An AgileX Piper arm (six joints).
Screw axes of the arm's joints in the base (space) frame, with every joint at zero. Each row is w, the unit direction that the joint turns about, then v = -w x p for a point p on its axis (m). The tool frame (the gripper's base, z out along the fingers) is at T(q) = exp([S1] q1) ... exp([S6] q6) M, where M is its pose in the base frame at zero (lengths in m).
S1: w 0 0 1 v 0 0 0
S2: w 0 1 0 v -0.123 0 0
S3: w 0 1 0 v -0.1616 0 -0.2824
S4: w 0.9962 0 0.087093 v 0 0.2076 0
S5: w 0 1 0 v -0.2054 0 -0.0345
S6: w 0.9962 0 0.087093 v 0 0.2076 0
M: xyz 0.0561 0 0.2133 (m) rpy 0 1.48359 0 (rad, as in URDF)
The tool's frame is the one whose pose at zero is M.
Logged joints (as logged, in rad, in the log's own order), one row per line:
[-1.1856, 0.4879, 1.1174, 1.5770, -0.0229, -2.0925]
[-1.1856, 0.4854, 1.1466, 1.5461, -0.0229, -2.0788]
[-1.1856, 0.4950, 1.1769, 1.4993, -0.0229, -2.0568]
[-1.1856, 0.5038, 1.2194, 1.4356, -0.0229, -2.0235]
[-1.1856, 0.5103, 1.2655, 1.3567, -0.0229, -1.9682]
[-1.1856, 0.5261, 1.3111, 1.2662, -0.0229, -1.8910]
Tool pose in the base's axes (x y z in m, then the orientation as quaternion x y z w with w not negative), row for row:
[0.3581, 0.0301, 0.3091, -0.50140, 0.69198, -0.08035, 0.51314]
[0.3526, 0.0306, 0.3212, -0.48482, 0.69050, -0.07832, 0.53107]
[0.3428, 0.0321, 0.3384, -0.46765, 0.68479, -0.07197, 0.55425]
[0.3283, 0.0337, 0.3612, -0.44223, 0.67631, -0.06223, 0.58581]
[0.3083, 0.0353, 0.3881, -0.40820, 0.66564, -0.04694, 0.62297]
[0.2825, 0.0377, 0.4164, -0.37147, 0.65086, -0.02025, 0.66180]
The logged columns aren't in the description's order. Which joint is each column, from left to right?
Columns, left to right: q3, q5, q4, q2, q1, q6.
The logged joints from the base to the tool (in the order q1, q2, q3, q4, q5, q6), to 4 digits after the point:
[-0.0229, 1.5770, -1.1856, 1.1174, 0.4879, -2.0925]
[-0.0229, 1.5461, -1.1856, 1.1466, 0.4854, -2.0788]
[-0.0229, 1.4993, -1.1856, 1.1769, 0.4950, -2.0568]
[-0.0229, 1.4356, -1.1856, 1.2194, 0.5038, -2.0235]
[-0.0229, 1.3567, -1.1856, 1.2655, 0.5103, -1.9682]
[-0.0229, 1.2662, -1.1856, 1.3111, 0.5261, -1.8910]

